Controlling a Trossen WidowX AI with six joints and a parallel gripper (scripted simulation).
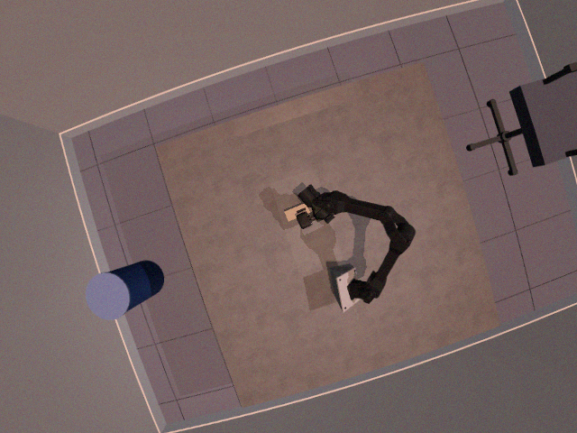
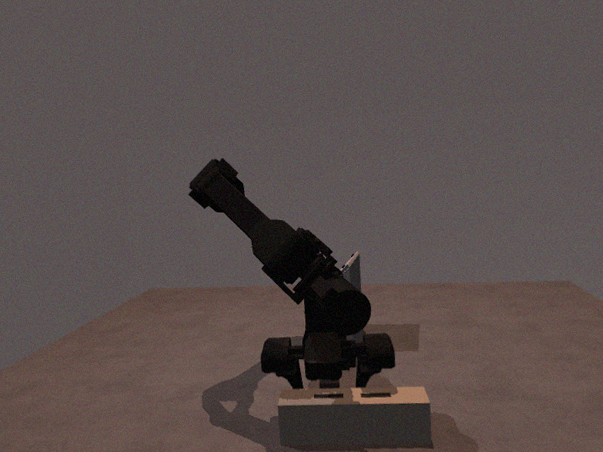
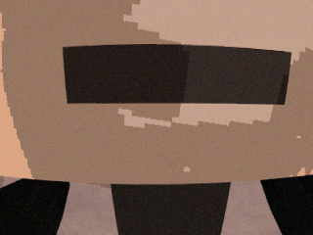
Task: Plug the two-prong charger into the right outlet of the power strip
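My gripper tip is 20 mm short of the charger and 10 mm below it.
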